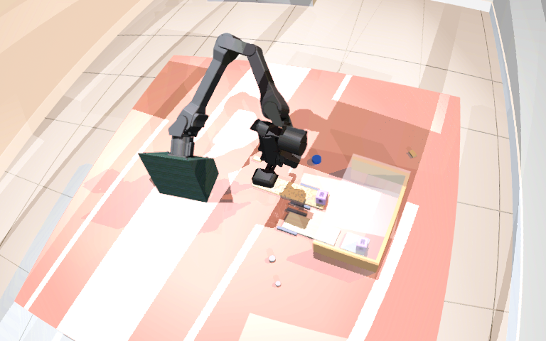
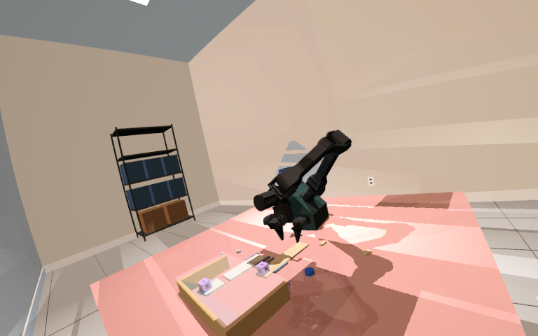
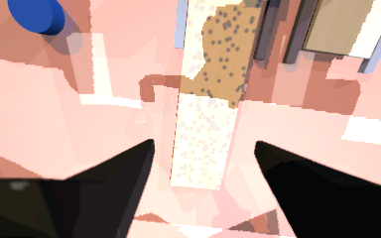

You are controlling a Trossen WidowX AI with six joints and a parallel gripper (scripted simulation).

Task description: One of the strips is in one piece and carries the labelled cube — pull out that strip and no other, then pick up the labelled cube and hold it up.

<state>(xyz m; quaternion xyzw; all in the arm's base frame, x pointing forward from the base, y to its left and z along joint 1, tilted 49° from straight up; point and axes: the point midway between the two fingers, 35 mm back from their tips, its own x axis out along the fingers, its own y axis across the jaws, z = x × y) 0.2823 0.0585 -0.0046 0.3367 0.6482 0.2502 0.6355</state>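
Now: gripper tip 120 mm to the right of the blue disc, 100 mm short of it and 50 mm above it.
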